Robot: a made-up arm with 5 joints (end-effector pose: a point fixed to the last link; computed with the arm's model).
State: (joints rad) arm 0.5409 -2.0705 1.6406 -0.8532 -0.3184
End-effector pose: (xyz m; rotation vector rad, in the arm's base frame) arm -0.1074 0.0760 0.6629 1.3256 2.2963 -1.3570
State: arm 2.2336 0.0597 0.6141 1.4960 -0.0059
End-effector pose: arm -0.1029 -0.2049 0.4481 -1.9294 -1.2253 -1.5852
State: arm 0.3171 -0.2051 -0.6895 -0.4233 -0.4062
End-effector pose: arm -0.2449 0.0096 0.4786 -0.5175 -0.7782 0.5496
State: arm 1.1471 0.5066 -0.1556 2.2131 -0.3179
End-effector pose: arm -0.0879 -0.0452 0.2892 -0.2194 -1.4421 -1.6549
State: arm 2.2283 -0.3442 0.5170 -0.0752 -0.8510
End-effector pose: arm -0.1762 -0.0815 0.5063 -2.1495 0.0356 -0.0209
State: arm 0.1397 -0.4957 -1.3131 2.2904 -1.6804
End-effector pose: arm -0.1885 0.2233 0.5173 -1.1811 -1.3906 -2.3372
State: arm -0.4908 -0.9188 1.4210 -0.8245 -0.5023
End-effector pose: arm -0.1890 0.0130 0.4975 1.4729 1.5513 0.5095
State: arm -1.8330 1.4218 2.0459 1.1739 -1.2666
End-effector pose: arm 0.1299 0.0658 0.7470 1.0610 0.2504 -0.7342
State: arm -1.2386 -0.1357 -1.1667 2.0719 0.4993
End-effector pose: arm -0.2466 0.1035 0.7169 2.2208 0.7596 -1.7083
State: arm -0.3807 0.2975 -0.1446 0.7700 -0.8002
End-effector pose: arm -0.2015 0.1801 0.4446 0.1271 -0.8892 -1.0264
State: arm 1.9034 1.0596 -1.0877 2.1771 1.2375
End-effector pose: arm -0.0401 -0.3504 0.4444 0.2305 -0.1217 0.4664
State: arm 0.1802 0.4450 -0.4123 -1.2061 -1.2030
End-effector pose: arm -0.1058 -0.0404 0.3958 -0.0225 -1.6834 1.5141
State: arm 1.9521 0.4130 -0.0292 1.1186 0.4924
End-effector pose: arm -0.1530 -0.2175 0.4514 -1.3045 -0.7477 -0.7491
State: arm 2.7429 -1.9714 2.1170 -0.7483 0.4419
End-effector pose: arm -0.1529 -0.0023 0.3385 1.5148 0.0257 -1.7836
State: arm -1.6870 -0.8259 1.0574 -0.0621 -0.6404
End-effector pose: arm -0.1320 -0.0470 0.5868 1.6165 0.9772 1.0428
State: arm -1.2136 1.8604 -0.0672 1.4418 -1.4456
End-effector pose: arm 0.1386 0.2370 0.6731 -0.3966 0.6530 2.7933
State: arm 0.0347 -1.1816 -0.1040 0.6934 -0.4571
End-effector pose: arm -0.1204 0.1226 0.7008 -0.5789 0.6864 -0.5103
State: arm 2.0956 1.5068 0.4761 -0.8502 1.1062
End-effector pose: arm 0.1060 -0.1649 0.5512 -2.8656 0.5540 0.3441
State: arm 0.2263 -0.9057 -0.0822 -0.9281 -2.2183
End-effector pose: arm -0.1561 -0.0027 0.5495 0.7457 -1.2710 0.2082
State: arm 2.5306 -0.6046 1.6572 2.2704 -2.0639
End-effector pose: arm -0.1988 -0.2919 0.5029 1.6119 -1.0571 0.0936
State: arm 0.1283 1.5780 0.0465 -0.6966 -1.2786
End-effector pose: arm 0.0950 -0.0366 0.3287 -0.1959 -2.6519 1.0561
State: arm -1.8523 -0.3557 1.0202 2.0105 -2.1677
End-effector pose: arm -0.1396 0.0281 0.7889 -0.0881 -0.2646 -0.0790
